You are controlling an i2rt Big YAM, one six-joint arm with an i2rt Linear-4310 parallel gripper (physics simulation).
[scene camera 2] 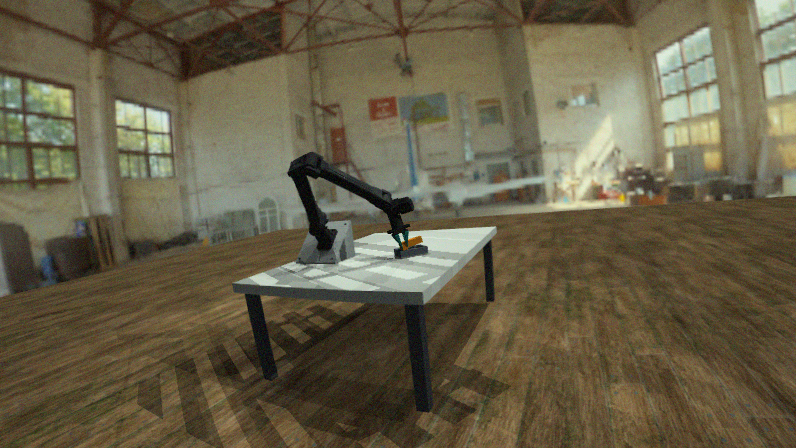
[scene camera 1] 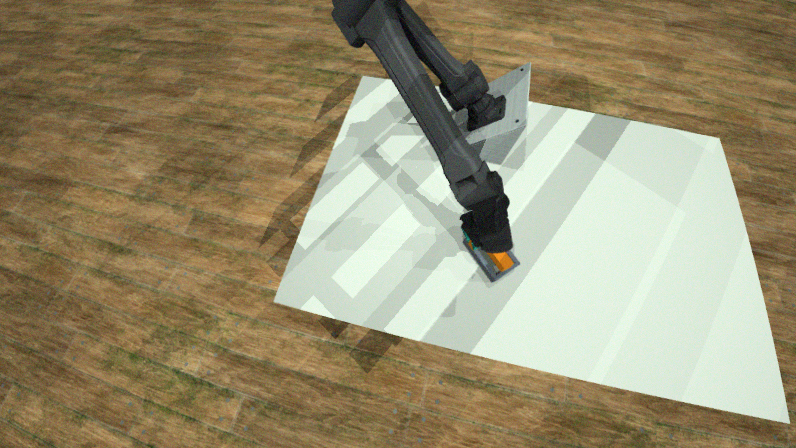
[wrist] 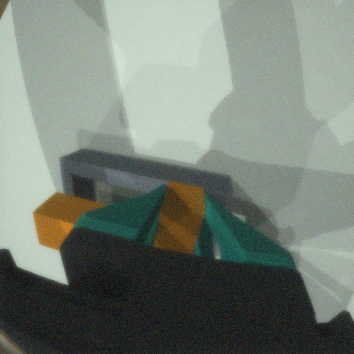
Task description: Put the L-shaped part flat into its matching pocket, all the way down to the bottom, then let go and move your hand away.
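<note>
The orange L-shaped part is held at the dark grey pocket block. In scene camera 2 the part looks tilted, its right end higher, above the block's rim. My gripper is shut on the part, with its teal fingertips on either side of one leg, low at the left end of the block. The other leg sticks out to the left in the wrist view. The fingers and the black gripper body hide much of the pocket, and whether the part touches the block cannot be seen.
The block stands on the white table. The arm's grey angled base bracket stands at the back of the table in scene camera 1. The wooden floor lies around the table.
</note>
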